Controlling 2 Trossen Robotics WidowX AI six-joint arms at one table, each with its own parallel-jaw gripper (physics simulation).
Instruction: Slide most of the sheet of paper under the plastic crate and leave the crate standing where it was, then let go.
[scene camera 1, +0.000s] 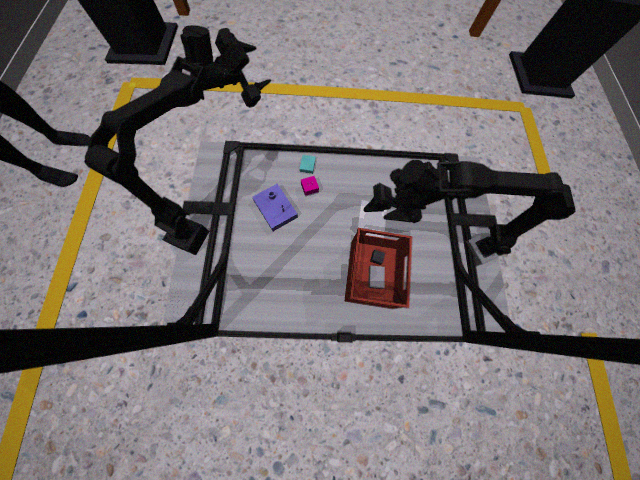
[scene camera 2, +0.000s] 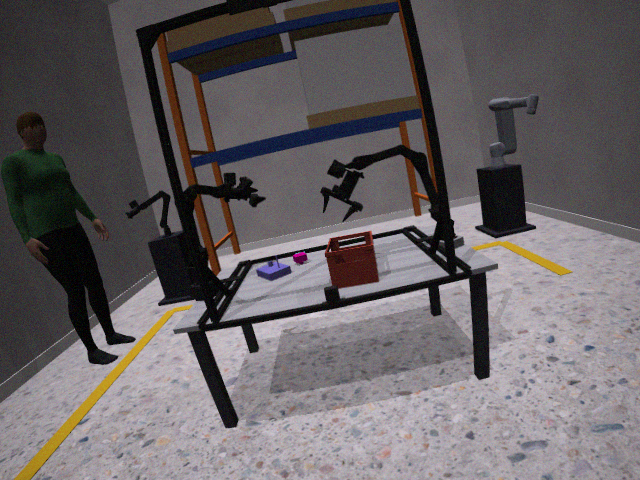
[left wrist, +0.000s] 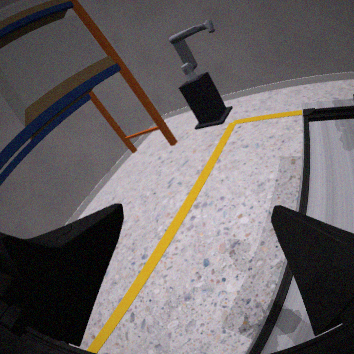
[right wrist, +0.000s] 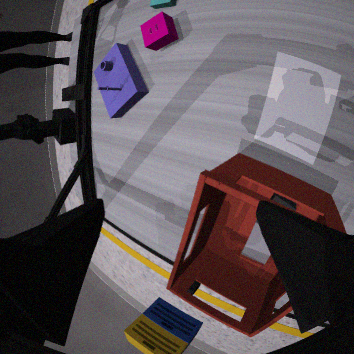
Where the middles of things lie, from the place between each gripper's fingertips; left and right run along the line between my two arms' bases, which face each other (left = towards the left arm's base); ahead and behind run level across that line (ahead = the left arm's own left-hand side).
The red plastic crate (scene camera 1: 393, 296) is 14 cm behind my right hand, 4 cm to the right of it and 15 cm below it. Round my right hand: white sheet of paper (right wrist: 301, 94) (8 cm ahead, 5 cm to the right, 23 cm below).
Now: the white sheet of paper 400 mm to the right of my left hand, 360 mm below it and 320 mm behind it. The rest, counted from my left hand: red plastic crate 540 mm behind, 390 mm to the right, 290 mm below.
